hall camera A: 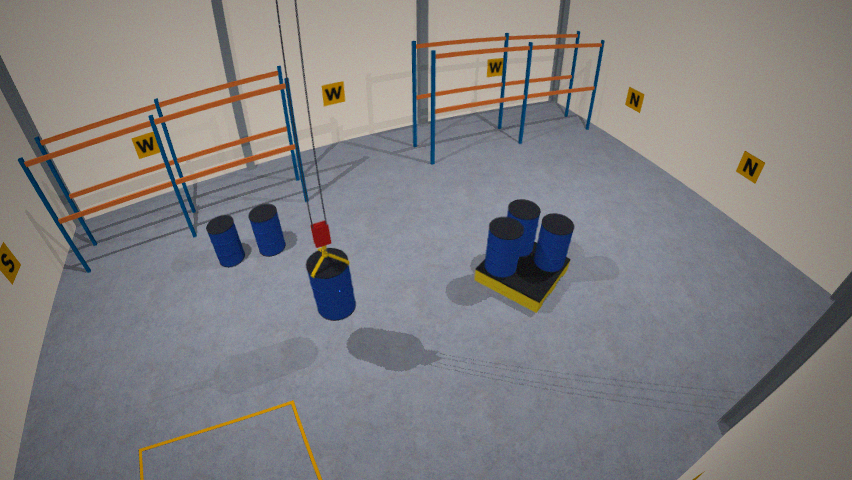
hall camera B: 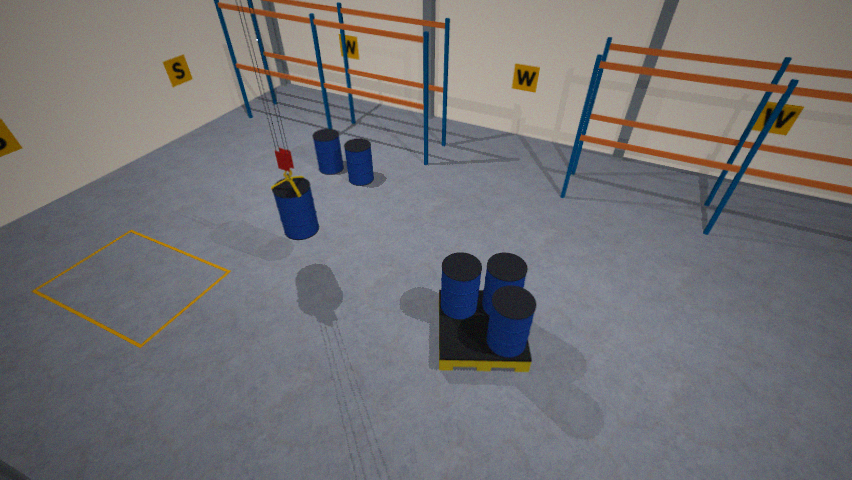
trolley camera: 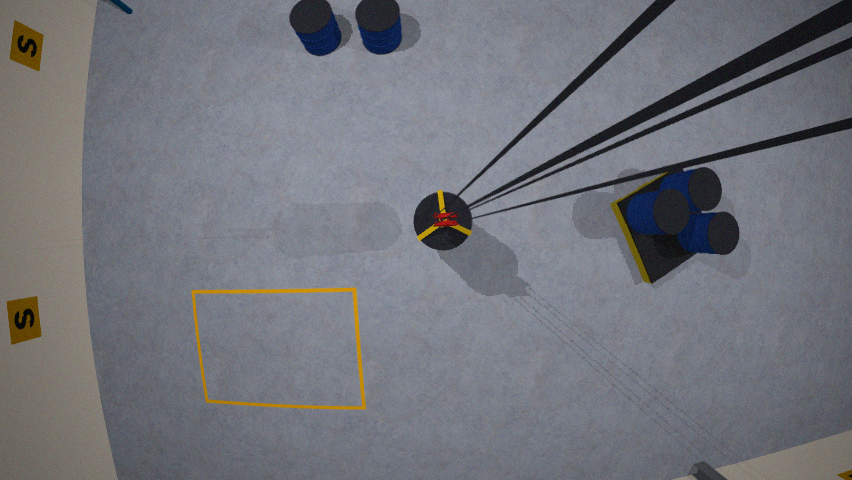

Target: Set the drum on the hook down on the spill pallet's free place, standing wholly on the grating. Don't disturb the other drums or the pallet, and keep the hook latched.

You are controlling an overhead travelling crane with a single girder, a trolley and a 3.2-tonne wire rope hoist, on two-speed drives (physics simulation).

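The blue drum [hall camera A: 333, 295] [hall camera B: 298, 211] [trolley camera: 426, 214] with a black lid hangs nearly upright above the floor, its shadow apart from it. My gripper [hall camera A: 324, 255] [hall camera B: 288, 178] [trolley camera: 444, 221], a yellow three-armed lifter under the red hook block [hall camera A: 320, 233] [hall camera B: 284, 159], is shut on its top rim. The yellow spill pallet [hall camera A: 506, 290] [hall camera B: 484, 361] [trolley camera: 631, 247] with black grating stands well to the right in all views. Three blue drums stand on it; one [hall camera A: 503, 250] [hall camera B: 460, 292] is nearest the hanging drum. The free place is at the near corner in hall camera A, front left in hall camera B. The hook latch is too small to see.
Two more blue drums [hall camera A: 225, 244] [hall camera A: 266, 232] [hall camera B: 327, 153] [hall camera B: 359, 163] stand on the floor near a blue and orange rack [hall camera A: 172, 172] [hall camera B: 426, 101]. A second rack [hall camera A: 432, 107] [hall camera B: 581, 149] stands by the W wall. A yellow outline [hall camera A: 217, 425] [hall camera B: 178, 250] [trolley camera: 274, 290] marks the floor.
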